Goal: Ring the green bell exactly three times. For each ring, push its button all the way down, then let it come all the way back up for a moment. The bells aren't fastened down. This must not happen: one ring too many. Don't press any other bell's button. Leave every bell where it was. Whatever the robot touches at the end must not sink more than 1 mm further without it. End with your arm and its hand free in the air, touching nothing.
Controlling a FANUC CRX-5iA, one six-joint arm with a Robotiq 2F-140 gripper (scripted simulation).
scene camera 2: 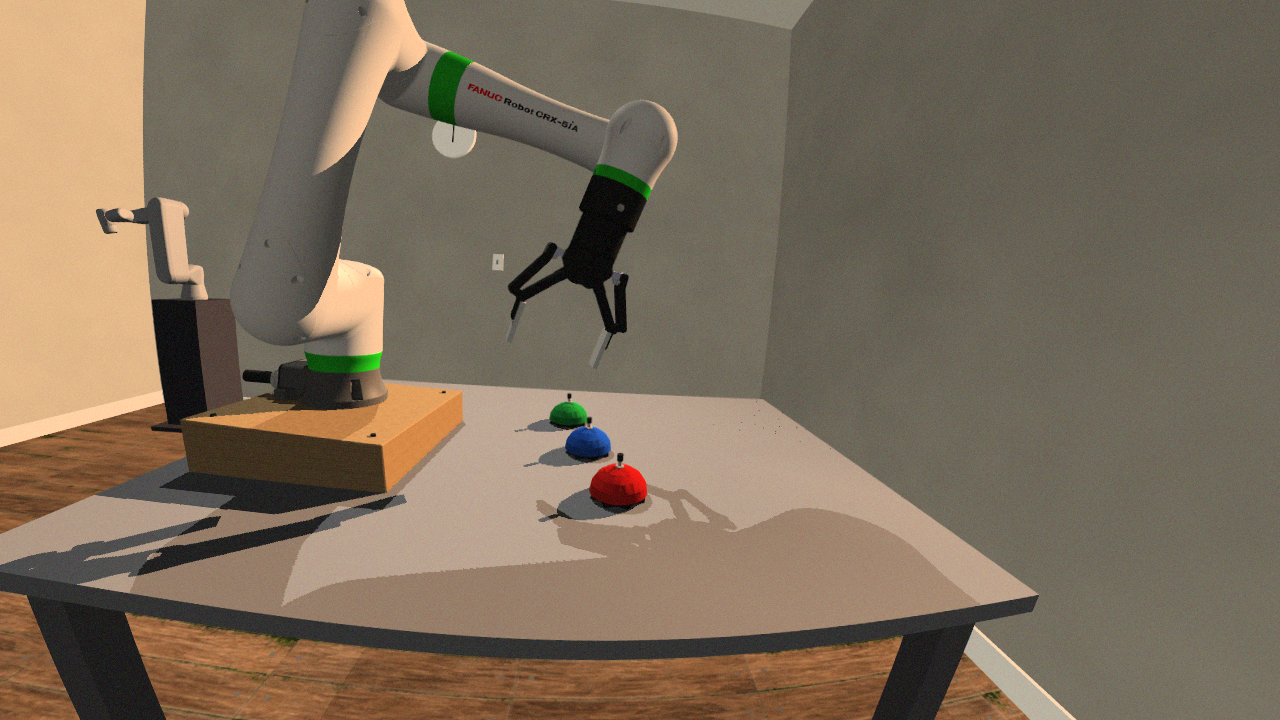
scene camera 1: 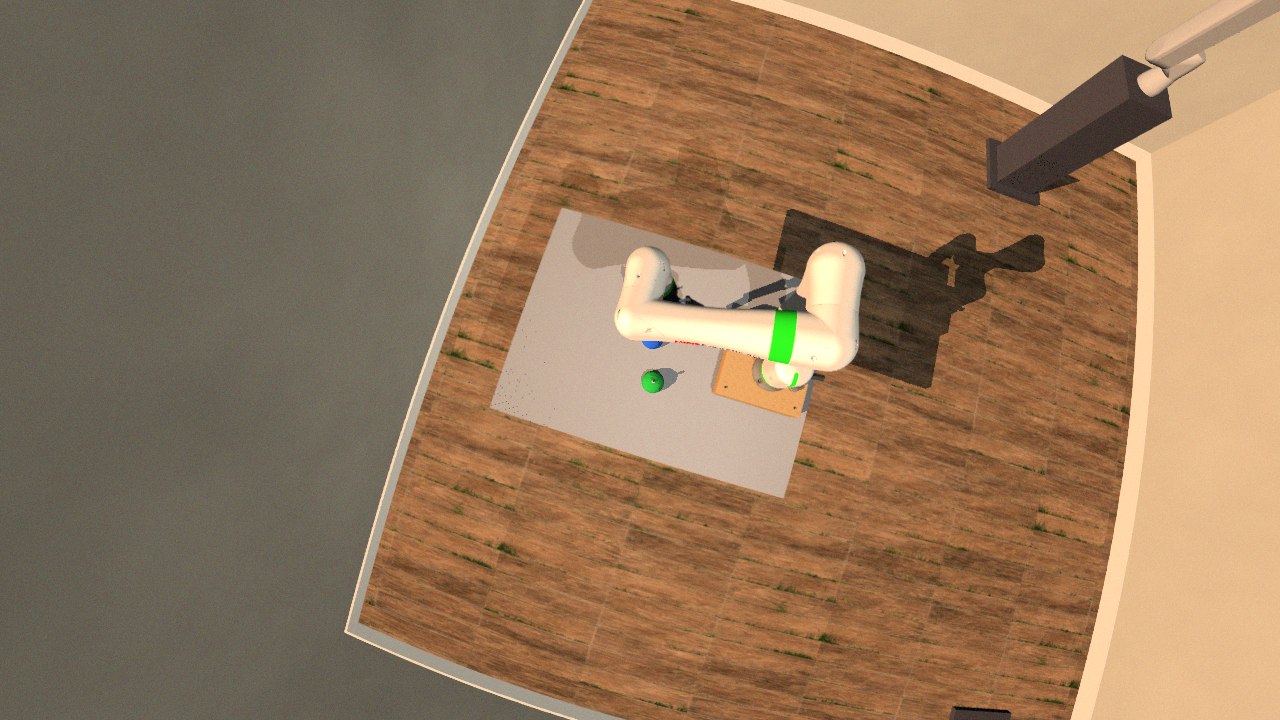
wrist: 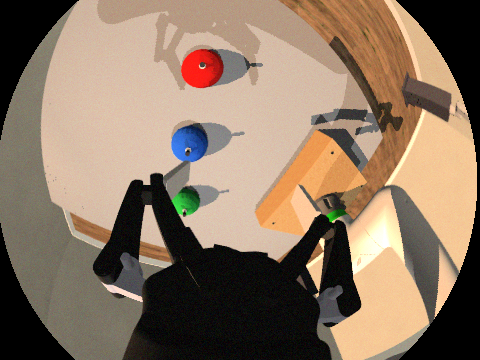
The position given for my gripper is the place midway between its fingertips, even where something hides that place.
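Through scene camera 2 I see a green bell [scene camera 2: 569, 414], a blue bell [scene camera 2: 587, 442] and a red bell [scene camera 2: 619, 485], and my gripper [scene camera 2: 552, 353] is visible as well. The wrist view also shows my gripper [wrist: 242, 182], with the red bell [wrist: 202, 75] and the blue bell [wrist: 190, 139].
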